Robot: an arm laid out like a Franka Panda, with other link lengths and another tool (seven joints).
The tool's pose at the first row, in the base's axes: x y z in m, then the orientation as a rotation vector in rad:
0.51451, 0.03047, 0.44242, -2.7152, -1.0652, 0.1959
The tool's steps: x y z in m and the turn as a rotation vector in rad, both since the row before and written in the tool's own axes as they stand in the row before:
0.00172, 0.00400, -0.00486, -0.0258, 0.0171, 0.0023
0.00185, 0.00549, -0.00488, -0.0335, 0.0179, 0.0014
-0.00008, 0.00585, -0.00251, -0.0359, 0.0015, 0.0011
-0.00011, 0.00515, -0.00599, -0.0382, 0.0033, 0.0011
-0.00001, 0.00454, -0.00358, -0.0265, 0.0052, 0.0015
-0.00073, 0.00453, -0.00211, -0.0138, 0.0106, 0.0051
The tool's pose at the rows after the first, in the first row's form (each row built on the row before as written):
0.51936, 0.02805, 0.44605, -2.7360, -1.0672, 0.1601
0.52517, 0.02464, 0.44952, -2.7625, -1.0728, 0.1188
0.52933, 0.02001, 0.45086, -2.7945, -1.0835, 0.0986
0.53335, 0.01552, 0.45597, -2.8279, -1.0946, 0.0742
0.53668, 0.01188, 0.45899, -2.8506, -1.1006, 0.0528
0.53930, 0.00791, 0.46068, -2.8625, -1.0960, 0.0305

